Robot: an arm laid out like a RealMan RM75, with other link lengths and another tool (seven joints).
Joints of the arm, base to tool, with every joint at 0 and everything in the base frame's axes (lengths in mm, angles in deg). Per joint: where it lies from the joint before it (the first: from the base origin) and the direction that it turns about. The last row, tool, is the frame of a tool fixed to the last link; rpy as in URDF.
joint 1: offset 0 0 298.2 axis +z
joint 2: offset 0 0 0 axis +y
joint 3: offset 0 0 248.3 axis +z
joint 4: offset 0 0 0 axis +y
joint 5: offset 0 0 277.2 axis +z
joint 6: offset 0 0 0 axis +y
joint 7: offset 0 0 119.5 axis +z
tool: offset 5 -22 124 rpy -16.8 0 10.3
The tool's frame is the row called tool.
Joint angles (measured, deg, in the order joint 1, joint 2, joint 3, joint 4, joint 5, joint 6, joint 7), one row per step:
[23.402, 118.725, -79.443, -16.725, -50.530, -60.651, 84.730]
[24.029, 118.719, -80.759, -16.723, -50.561, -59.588, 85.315]
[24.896, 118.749, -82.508, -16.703, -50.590, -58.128, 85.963]
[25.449, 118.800, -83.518, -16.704, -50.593, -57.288, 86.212]
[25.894, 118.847, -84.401, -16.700, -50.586, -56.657, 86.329]
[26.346, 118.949, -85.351, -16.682, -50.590, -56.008, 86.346]
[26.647, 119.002, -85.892, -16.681, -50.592, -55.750, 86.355]
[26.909, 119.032, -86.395, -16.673, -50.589, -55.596, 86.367]
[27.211, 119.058, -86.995, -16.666, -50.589, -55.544, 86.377]
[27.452, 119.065, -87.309, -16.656, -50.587, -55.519, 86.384]
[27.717, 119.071, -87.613, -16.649, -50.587, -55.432, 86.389]
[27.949, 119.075, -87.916, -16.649, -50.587, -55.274, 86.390]
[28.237, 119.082, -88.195, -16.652, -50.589, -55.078, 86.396]
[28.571, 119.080, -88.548, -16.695, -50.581, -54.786, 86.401]
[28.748, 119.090, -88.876, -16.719, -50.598, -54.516, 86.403]
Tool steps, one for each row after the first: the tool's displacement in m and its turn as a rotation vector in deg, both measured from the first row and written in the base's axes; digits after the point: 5 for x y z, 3 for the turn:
[-0.00191, 0.00093, -0.00578, -1.147, -0.743, 0.086]
[-0.00448, 0.00215, -0.01353, -2.595, -1.861, 0.267]
[-0.00660, 0.00311, -0.01806, -3.367, -2.580, 0.518]
[-0.00852, 0.00361, -0.02193, -4.011, -3.216, 0.839]
[-0.01071, 0.00369, -0.02649, -4.700, -3.932, 1.253]
[-0.01276, 0.00390, -0.02898, -5.096, -4.277, 1.626]
[-0.01469, 0.00392, -0.03114, -5.467, -4.557, 2.009]
[-0.01738, 0.00374, -0.03361, -5.924, -4.820, 2.559]
[-0.01935, 0.00409, -0.03485, -6.159, -4.967, 2.924]
[-0.02123, 0.00468, -0.03604, -6.373, -5.155, 3.266]
[-0.02260, 0.00520, -0.03718, -6.569, -5.394, 3.532]
[-0.02426, 0.00614, -0.03825, -6.739, -5.646, 3.815]
[-0.02613, 0.00745, -0.03939, -6.914, -5.994, 4.141]
[-0.02680, 0.00776, -0.04063, -7.108, -6.319, 4.313]

